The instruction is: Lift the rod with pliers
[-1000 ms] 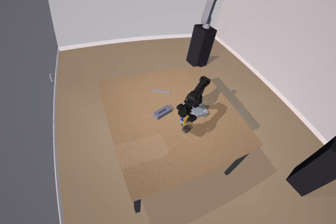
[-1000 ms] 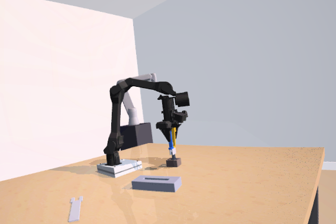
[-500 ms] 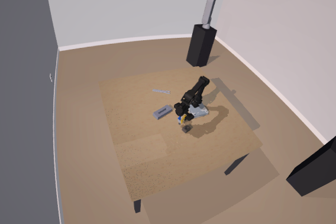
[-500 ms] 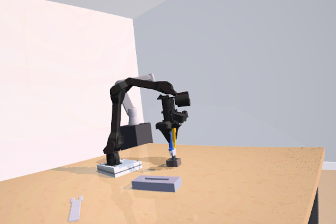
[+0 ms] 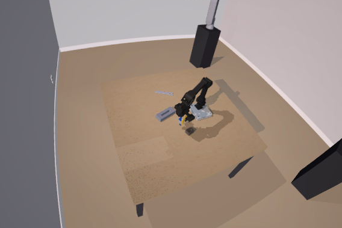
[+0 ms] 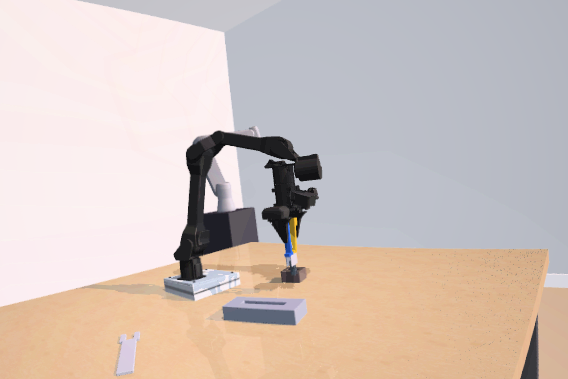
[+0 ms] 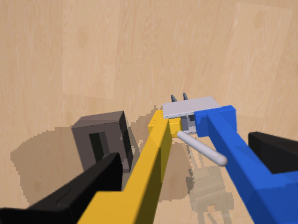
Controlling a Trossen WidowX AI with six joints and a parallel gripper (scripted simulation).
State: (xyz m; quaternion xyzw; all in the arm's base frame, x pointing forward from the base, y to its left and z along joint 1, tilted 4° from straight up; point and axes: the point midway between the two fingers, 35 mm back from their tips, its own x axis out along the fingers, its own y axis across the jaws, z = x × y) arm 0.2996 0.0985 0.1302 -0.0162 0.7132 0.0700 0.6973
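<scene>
Right now the grey channel block is 3 cm ahead of my gripper tip, 19 cm to the right of it and 12 cm below it. Round my gripper tip: dark holster (5 cm behind, 7 cm to the left, 13 cm below); silver pin (1 cm to the right); yellow handle (2 cm to the left).
</scene>
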